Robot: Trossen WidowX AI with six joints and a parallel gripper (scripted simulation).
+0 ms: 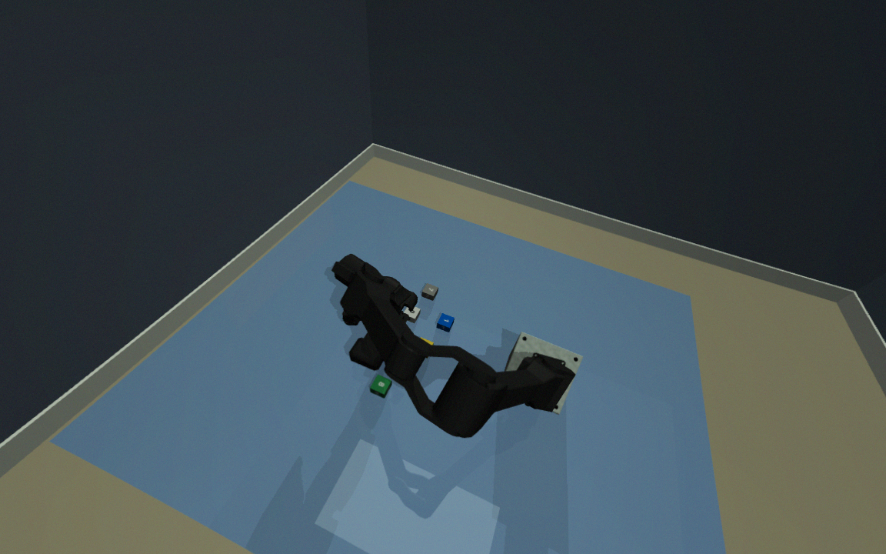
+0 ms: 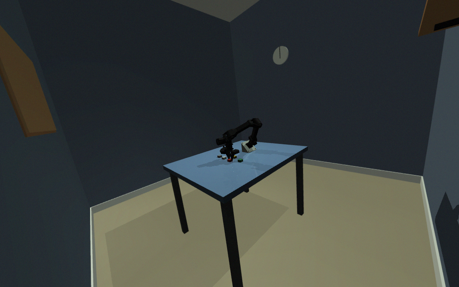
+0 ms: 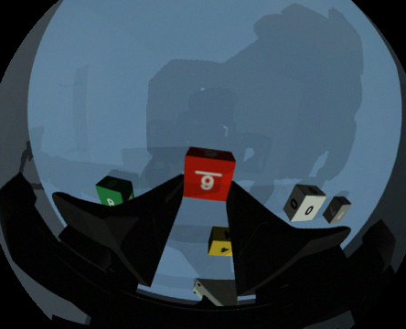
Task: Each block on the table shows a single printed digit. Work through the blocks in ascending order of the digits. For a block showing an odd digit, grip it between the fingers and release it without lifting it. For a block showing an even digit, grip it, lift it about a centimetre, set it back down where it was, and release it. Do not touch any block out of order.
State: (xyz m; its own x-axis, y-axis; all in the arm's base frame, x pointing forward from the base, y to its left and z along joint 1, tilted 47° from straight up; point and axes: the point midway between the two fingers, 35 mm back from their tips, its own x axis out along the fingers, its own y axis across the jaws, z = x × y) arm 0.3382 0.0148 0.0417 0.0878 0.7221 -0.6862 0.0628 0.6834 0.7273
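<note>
The grey block is 4 cm behind my gripper tip and 18 cm to the right of it. The rest, counted from my gripper tip: yellow block: 8 cm behind, 3 cm to the right; green block: 3 cm behind, 9 cm to the left; red block: 1 cm ahead.
</note>
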